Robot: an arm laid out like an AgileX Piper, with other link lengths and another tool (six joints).
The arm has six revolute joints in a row. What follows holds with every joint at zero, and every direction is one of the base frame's. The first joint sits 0.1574 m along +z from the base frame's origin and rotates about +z. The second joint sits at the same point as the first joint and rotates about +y. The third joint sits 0.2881 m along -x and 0.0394 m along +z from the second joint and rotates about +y. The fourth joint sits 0.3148 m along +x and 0.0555 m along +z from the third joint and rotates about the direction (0.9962, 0, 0.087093). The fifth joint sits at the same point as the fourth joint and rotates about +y. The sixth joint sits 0.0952 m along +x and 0.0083 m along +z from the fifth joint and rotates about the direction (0.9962, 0, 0.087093). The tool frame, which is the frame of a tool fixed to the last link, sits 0.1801 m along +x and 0.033 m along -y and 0.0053 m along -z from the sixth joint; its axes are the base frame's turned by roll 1.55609, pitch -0.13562 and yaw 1.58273 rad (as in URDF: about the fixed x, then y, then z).
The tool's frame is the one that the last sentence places.
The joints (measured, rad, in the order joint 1, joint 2, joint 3, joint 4, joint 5, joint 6), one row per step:
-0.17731, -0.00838, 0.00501, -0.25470, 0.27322, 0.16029
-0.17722, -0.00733, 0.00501, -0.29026, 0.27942, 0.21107
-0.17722, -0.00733, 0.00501, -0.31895, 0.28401, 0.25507
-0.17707, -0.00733, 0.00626, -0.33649, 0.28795, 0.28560
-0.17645, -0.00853, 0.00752, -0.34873, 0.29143, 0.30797
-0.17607, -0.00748, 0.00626, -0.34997, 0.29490, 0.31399
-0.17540, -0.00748, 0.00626, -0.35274, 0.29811, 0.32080
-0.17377, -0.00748, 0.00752, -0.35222, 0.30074, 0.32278
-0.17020, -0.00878, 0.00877, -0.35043, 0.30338, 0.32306
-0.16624, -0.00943, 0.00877, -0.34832, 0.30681, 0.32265
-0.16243, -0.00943, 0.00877, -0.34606, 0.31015, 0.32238
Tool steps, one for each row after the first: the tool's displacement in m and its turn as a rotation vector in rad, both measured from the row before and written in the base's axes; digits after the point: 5 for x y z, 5 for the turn. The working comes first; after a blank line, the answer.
Tool pose at each row, in the base's axes (x y z in m, rotation vector in rad; the steps are taken from these numbers as rounded here):
0.27652, -0.10365, 0.18605, 1.54148, 1.15719, 0.94820
0.27520, -0.10610, 0.18436, 1.55987, 1.14104, 0.94927
0.27412, -0.10806, 0.18333, 1.57544, 1.12475, 0.95301
0.27334, -0.10923, 0.18162, 1.58912, 1.11342, 0.95650
0.27274, -0.10994, 0.18036, 1.59908, 1.10478, 0.95994
0.27244, -0.11007, 0.17980, 1.60505, 1.10241, 0.96103
0.27213, -0.11023, 0.17895, 1.61038, 1.10034, 0.96161
0.27202, -0.10988, 0.17748, 1.61467, 1.10176, 0.96186
0.27213, -0.10892, 0.17637, 1.61684, 1.10482, 0.96398
0.27224, -0.10789, 0.17559, 1.61884, 1.10842, 0.96589
0.27235, -0.10687, 0.17464, 1.62150, 1.11214, 0.96761

-0.00132, -0.00245, -0.00169, 0.01494, 0.00067, -0.01366
-0.00108, -0.00196, -0.00103, 0.01458, -0.00189, -0.01178
-0.00078, -0.00117, -0.00171, 0.01274, -0.00003, -0.00819
-0.00060, -0.00071, -0.00126, 0.00985, -0.00055, -0.00573
-0.00030, -0.00013, -0.00056, 0.00511, 0.00158, -0.00202
-0.00031, -0.00016, -0.00085, 0.00434, 0.00160, -0.00197
-0.00011, 0.00035, -0.00147, 0.00311, 0.00303, 0.00039
0.00011, 0.00096, -0.00111, 0.00251, 0.00200, 0.00277
0.00011, 0.00103, -0.00078, 0.00222, 0.00228, 0.00305
0.00011, 0.00102, -0.00095, 0.00258, 0.00278, 0.00293

